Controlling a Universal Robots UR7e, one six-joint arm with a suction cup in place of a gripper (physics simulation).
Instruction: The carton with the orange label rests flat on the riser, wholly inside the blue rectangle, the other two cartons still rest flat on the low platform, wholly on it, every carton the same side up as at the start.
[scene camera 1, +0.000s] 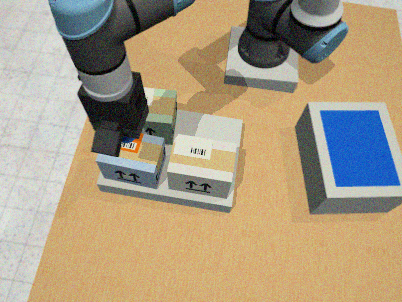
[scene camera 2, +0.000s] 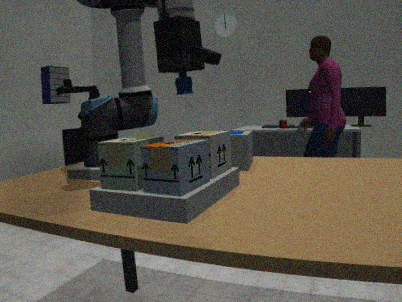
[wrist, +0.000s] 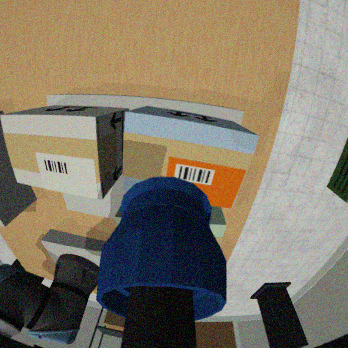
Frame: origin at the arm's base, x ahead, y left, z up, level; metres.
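Where they show: hand, tool point: (scene camera 2: 184, 93) (wrist: 165, 215); arm's base, link origin: (scene camera 1: 263, 49) (wrist: 79, 266).
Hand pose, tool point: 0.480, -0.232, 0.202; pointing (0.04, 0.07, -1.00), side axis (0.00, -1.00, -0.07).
Observation:
Each offset is from my tool point to the top centre of the thing, as dx, dy, dz.
The carton with the orange label @[-0.020, -0.013, -0.101] (scene camera 1: 127, 172) (scene camera 2: 175, 172) (wrist: 190, 134) rests flat on the low platform @[-0.087, +0.064, -0.195] (scene camera 1: 225, 131) (scene camera 2: 140, 206) (wrist: 145, 101), arrows up. The white carton @[-0.036, +0.144, -0.094] (scene camera 1: 200, 172) (scene camera 2: 220, 155) (wrist: 50, 145) and the green carton @[-0.136, -0.015, -0.093] (scene camera 1: 162, 120) (scene camera 2: 120, 161) (wrist: 218, 229) also rest there, the green one partly hidden in the scene camera 1 and wrist views. The riser @[-0.168, +0.490, -0.123] (scene camera 1: 345, 192) (scene camera 2: 243, 152) (wrist: 12, 195) stands apart, its blue rectangle @[-0.168, +0.490, -0.123] (scene camera 1: 357, 147) (scene camera 2: 238, 132) bare. My suction cup (scene camera 2: 184, 86) (wrist: 166, 192) is off, holds nothing and hangs above the cartons.
The robot's base plate (scene camera 1: 260, 82) stands on the table behind the cartons, between platform and riser. The table's edge runs left of the platform in the scene camera 1 view. A person in pink (scene camera 2: 327, 95) stands beyond the table by a desk with monitors (scene camera 2: 364, 102).

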